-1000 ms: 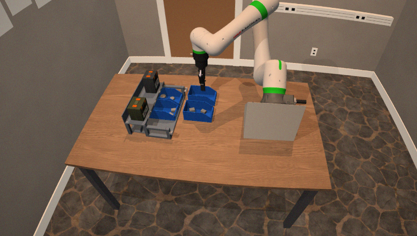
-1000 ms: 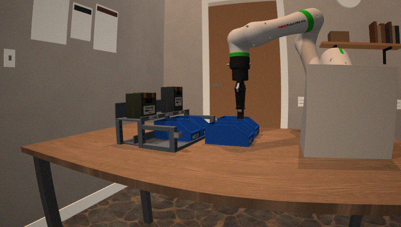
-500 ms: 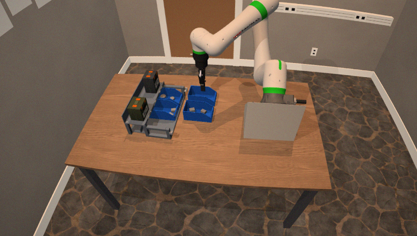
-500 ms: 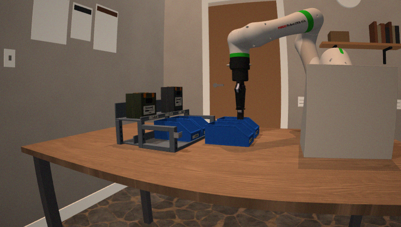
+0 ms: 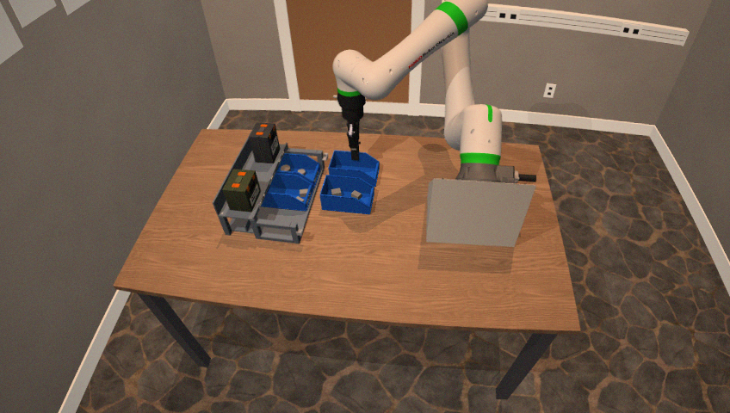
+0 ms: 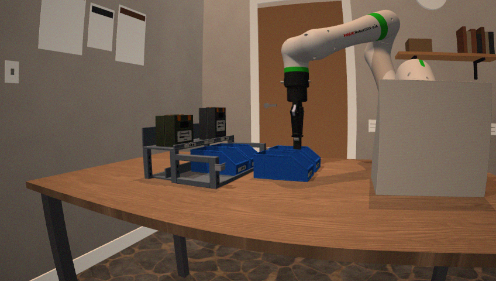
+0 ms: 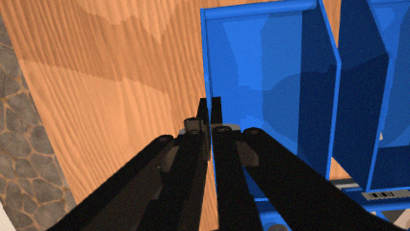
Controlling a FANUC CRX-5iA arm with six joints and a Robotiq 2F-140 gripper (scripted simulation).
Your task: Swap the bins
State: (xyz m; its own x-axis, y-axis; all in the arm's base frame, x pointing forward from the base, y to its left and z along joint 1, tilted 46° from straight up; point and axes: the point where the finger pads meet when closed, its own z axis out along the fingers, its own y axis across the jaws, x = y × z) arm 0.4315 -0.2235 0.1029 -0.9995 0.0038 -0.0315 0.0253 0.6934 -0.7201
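Right now my hand is 3 cm past the tan part, 16 cm to the right of it and 7 cm above it. From my hand the other things lie so: black box (31 cm ahead, 8 cm to the left, 9 cm above); then grey shelf (25 cm ahead, 20 cm to the left, 1 cm below).
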